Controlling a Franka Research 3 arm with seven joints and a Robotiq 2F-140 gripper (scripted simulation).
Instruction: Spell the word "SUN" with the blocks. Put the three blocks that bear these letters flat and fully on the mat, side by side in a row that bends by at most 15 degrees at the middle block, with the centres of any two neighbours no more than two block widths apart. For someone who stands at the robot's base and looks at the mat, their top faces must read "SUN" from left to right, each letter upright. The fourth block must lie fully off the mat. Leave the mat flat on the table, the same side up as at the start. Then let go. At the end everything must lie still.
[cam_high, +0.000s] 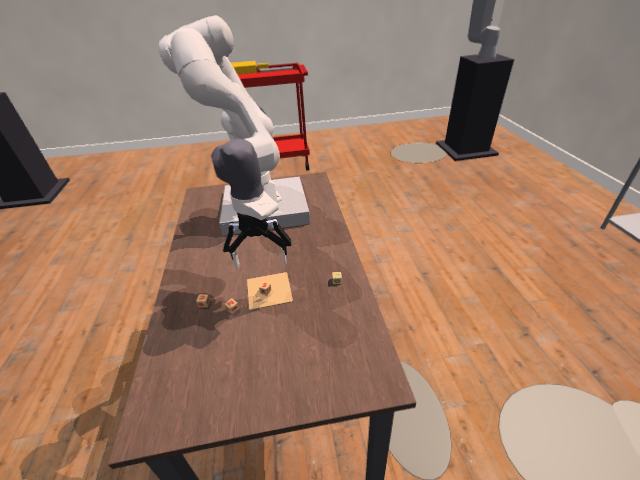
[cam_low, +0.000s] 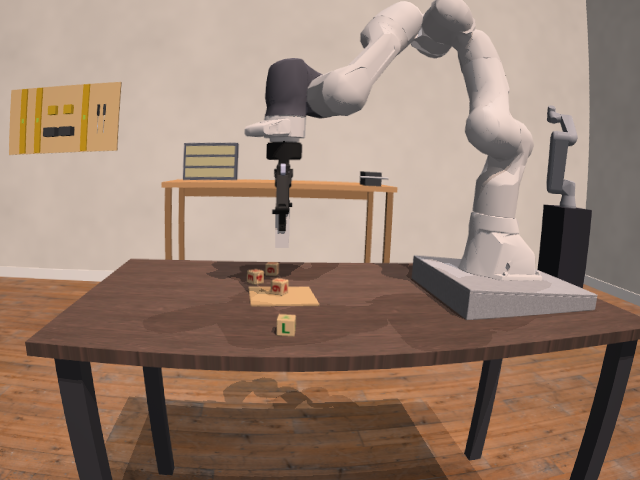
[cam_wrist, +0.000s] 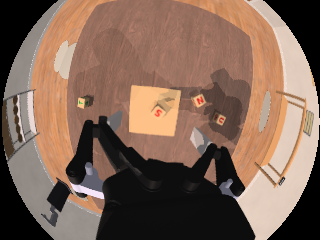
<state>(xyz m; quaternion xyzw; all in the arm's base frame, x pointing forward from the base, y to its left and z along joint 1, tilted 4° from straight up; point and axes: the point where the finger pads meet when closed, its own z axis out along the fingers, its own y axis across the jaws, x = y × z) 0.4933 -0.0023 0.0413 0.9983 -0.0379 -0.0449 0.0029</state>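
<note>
Right now my hand is 110 mm above the S block. The rest, counted from my hand: mat (10 mm to the left, 130 mm below); then N block (60 mm ahead, 110 mm to the right, 110 mm below); then U block (10 mm ahead, 200 mm to the right, 110 mm below).
</note>
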